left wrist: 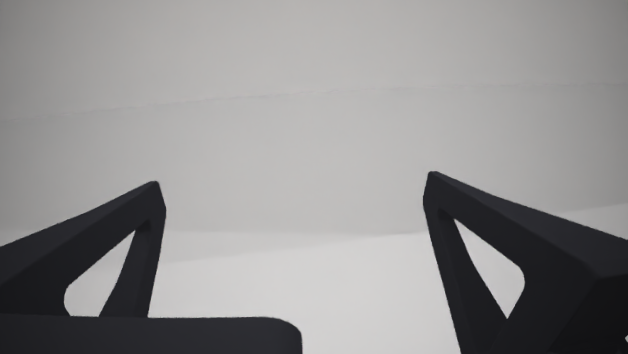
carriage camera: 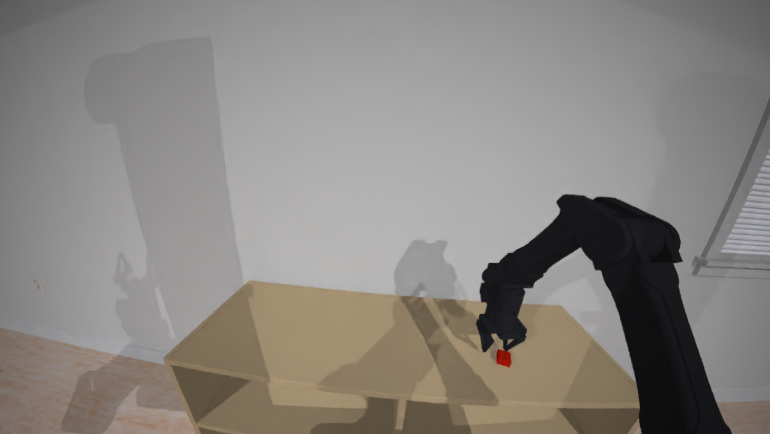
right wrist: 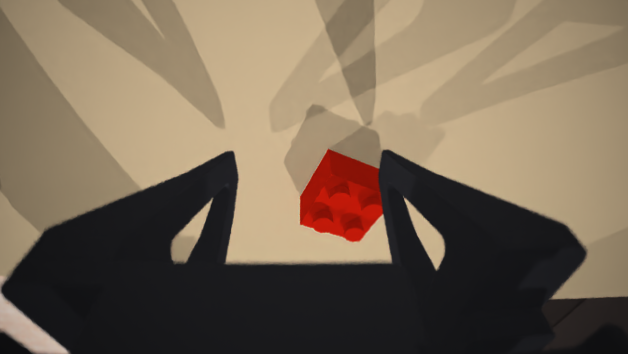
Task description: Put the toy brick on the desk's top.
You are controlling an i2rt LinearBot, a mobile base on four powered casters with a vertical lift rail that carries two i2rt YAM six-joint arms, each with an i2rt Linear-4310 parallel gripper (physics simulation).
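Places are measured from the left arm's base along level axes (x left, y back, z up), in centimetres.
Where they show: left gripper, fingertip midpoint: [left wrist: 294, 191]; right gripper, fingertip midpoint: [carriage camera: 494, 350] [right wrist: 308, 163].
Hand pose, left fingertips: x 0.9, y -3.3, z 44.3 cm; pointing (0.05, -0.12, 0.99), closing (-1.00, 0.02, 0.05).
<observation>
After its pixels a point has its place.
A small red toy brick [carriage camera: 503, 357] @[y -35.4, x -69.7, z -8.9 cm] [right wrist: 342, 197] @[y -37.2, x -70.0, z -8.5 cm] with studs sits on the tan desk's top [carriage camera: 323, 328] @[y -46.9, x -20.2, z -10.9 cm] [right wrist: 260, 220] @[y -33.5, x -66.0, z -10.9 cm], toward the right of the desk in the carriage view. My right gripper [carriage camera: 495, 348] @[y -38.3, x -68.6, z -9.5 cm] [right wrist: 308, 163] @[y -38.3, x -68.6, z -9.5 cm] is part-way open and empty, pointing down at the desk beside the brick. In the right wrist view the brick shows in the gap between the fingers, nearer the finger at the picture's right, which covers its edge; I cannot tell whether they touch. My left gripper [left wrist: 294, 191] @[y -3.3, x 0.9, z 44.3 cm] is wide open and empty, facing a pale wall.
The desk has open shelf compartments under its top, and its back edge is near the grey wall [carriage camera: 334, 161] @[y -68.7, x -20.3, z 36.4 cm]. A window [carriage camera: 749, 215] @[y -54.9, x -173.6, z 29.2 cm] is at the far right of the carriage view. Shadows of the arms fall across the desk and wall.
</observation>
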